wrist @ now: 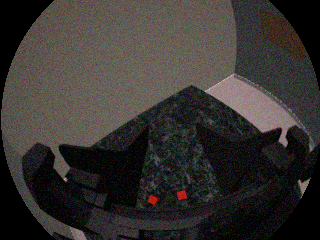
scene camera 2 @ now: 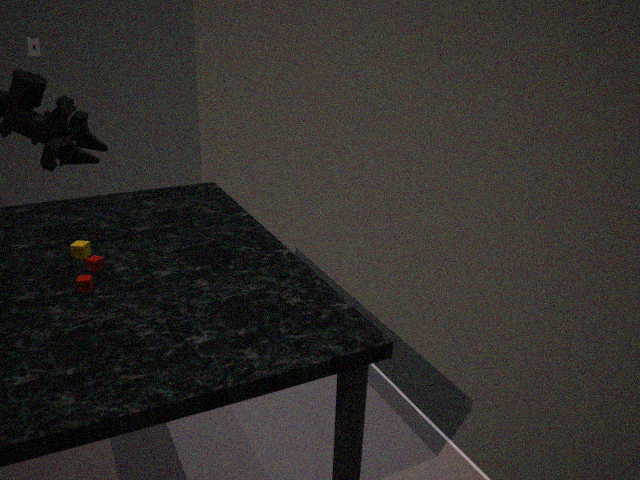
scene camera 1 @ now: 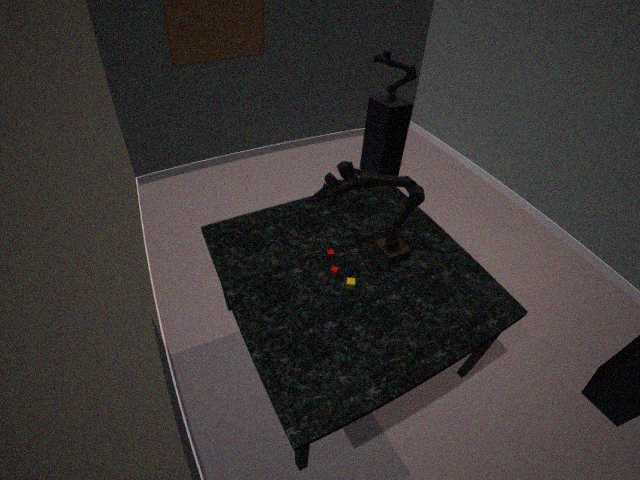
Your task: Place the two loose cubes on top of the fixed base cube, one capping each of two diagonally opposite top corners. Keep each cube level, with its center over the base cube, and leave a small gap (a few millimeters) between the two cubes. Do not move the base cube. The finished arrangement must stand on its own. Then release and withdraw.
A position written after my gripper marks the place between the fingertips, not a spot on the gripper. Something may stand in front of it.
My gripper (scene camera 2: 103, 155) is open, holding nothing.
My gripper is seen too in the wrist view (wrist: 172, 127).
